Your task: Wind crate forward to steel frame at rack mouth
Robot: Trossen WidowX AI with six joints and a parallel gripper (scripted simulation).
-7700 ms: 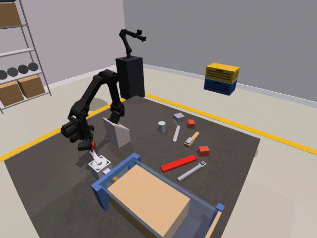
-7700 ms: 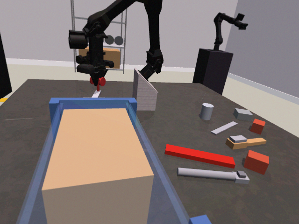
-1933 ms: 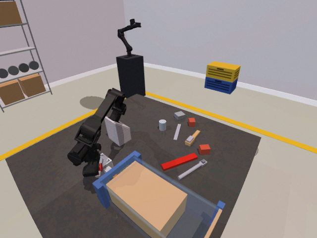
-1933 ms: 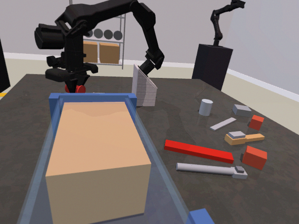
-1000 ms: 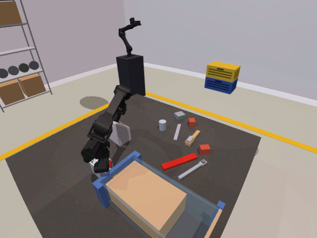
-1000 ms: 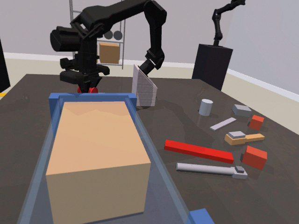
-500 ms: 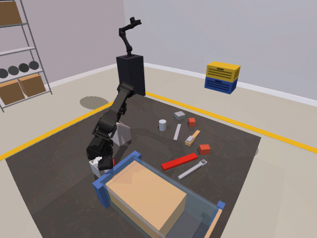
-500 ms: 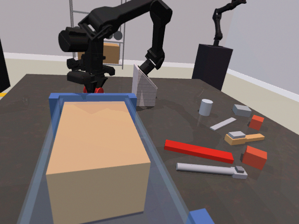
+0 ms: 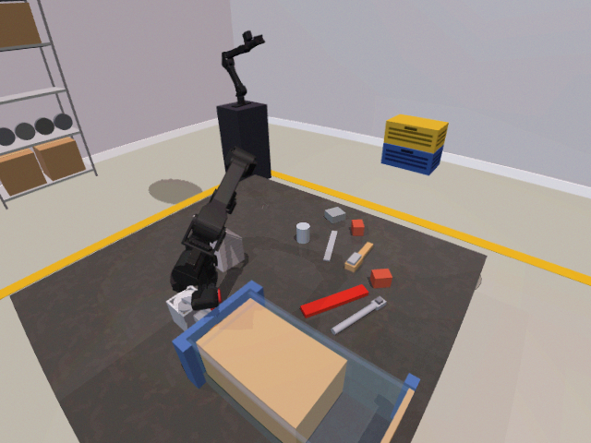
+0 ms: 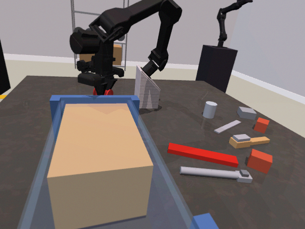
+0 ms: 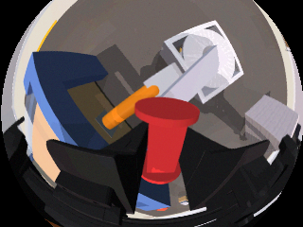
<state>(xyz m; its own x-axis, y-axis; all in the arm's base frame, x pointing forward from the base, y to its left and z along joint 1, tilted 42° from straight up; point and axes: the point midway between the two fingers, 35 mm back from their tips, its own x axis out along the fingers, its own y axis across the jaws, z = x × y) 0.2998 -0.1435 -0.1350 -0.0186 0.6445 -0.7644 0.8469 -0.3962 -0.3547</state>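
Right now my gripper tip is 3 cm past the winch handle, 1 cm to the left of it and 2 cm above it. Also, from my gripper tip: white winch (11 cm behind, 4 cm to the right, 10 cm below); then clear-panelled cubby (31 cm ahead, 1 cm to the left, 1 cm below); then red knob (1 cm above).
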